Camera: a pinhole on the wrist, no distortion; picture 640 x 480 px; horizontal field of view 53.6 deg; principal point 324.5 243.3 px. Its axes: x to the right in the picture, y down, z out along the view. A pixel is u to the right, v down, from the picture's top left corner.
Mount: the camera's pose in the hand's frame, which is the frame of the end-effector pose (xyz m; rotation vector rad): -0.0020 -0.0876 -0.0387 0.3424 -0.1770 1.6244
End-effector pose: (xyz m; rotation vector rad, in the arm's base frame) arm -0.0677 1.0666 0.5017 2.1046 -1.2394 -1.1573
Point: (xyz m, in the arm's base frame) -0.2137 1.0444 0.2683
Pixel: 542 105
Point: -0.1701 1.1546 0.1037
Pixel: 218 199
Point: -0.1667 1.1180 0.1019
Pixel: 236 143
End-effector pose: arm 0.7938 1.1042 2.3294 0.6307 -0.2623 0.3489
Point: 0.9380 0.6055 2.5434
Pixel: 251 217
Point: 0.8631 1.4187 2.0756
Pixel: behind the camera
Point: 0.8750 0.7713 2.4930
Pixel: 343 226
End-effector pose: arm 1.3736 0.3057 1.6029 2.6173 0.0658 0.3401
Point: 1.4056 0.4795 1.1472
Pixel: 91 408
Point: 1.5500 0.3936 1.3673
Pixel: 259 21
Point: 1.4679 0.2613 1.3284
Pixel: 522 251
